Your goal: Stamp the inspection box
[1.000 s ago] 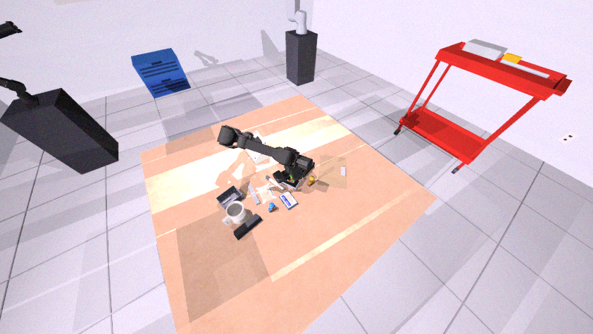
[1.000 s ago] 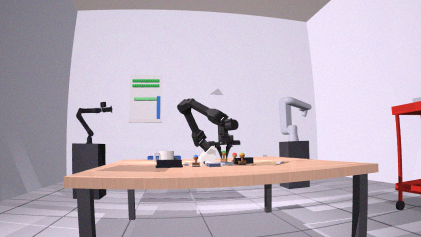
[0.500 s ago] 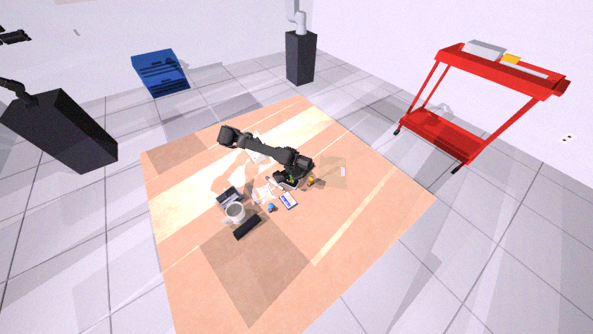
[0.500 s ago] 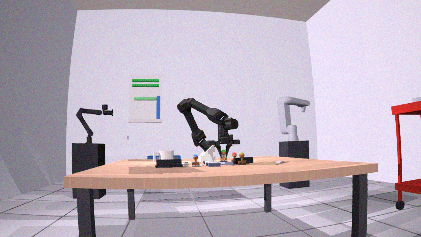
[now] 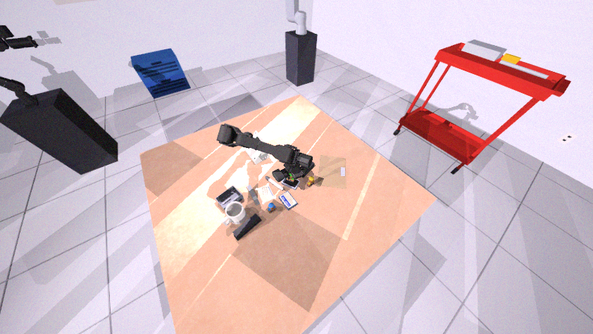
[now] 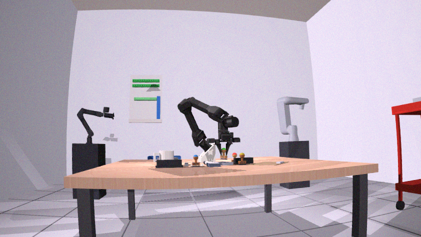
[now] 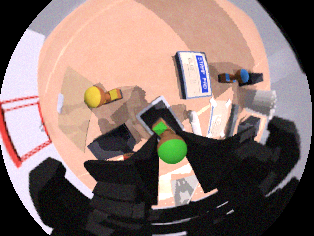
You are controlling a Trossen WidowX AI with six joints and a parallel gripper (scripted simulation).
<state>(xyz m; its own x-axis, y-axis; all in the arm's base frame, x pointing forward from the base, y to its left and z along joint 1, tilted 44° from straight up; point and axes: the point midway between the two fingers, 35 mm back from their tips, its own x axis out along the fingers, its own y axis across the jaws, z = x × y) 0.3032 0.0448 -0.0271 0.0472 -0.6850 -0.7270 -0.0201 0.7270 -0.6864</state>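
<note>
The dark-framed flat pad is 50 mm below my gripper tip. Round my gripper tip: red-knobbed stamp 80 mm behind, 80 mm to the left, 30 mm below; then green-knobbed stamp right at my gripper tip; then yellow-knobbed stamp 70 mm ahead, 90 mm to the left, 30 mm below.
</note>
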